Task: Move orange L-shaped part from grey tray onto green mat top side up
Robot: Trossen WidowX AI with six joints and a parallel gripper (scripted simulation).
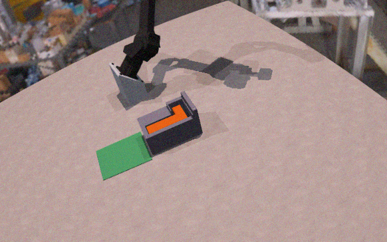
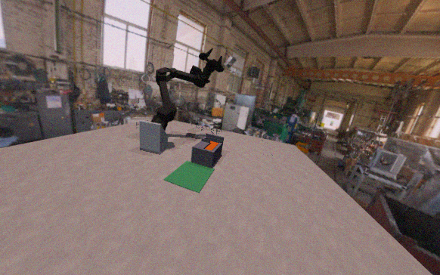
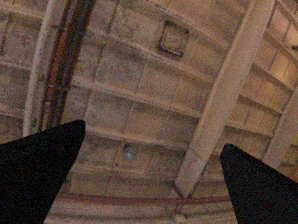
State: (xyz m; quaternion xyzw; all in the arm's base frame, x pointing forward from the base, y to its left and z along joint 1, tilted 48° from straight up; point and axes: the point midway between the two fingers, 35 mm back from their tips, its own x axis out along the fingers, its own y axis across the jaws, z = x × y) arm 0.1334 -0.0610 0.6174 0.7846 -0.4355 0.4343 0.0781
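Right now my gripper tip is 9 cm short of the orange L-shaped part, 41 cm to the left of it and 53 cm above it. The rest, counted from my gripper tip: green mat: 6 cm ahead, 57 cm to the right, 59 cm below.
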